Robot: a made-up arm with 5 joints.
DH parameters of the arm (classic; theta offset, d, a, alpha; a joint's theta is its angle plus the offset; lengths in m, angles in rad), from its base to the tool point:
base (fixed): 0 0 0.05 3.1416
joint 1: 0 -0.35 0.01 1.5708
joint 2: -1.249 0 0.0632 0
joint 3: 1.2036 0 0.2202 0
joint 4: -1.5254 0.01 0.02 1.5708
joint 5: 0 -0.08 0.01 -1.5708
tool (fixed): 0 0.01 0 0
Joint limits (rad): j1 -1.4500..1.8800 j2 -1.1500..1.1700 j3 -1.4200..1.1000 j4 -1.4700..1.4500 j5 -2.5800..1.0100
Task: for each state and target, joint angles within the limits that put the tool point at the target. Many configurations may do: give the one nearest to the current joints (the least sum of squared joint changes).
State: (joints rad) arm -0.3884 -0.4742 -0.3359 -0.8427 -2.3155
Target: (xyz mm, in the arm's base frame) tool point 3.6 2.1 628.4
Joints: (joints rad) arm 0.1285 -0.8420 -0.4188 -1.4700 -2.1554
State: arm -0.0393 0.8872 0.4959 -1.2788 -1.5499
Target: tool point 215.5 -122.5 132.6
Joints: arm 0.6353 1.0800 0.3101 -0.8775 -1.6100
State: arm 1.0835 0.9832 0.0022 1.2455 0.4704
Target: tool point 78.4 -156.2 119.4
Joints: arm 1.5396 0.9190 0.0723 1.3940 0.4853
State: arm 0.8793 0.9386 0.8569 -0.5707 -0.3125
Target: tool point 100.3 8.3 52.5
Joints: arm 0.1923 1.1700 0.6130 0.0341 -0.2046
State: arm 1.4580 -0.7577 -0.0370 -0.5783 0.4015
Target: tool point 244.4 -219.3 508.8
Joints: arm 0.9249 -0.2482 0.1208 -0.3335 0.4297
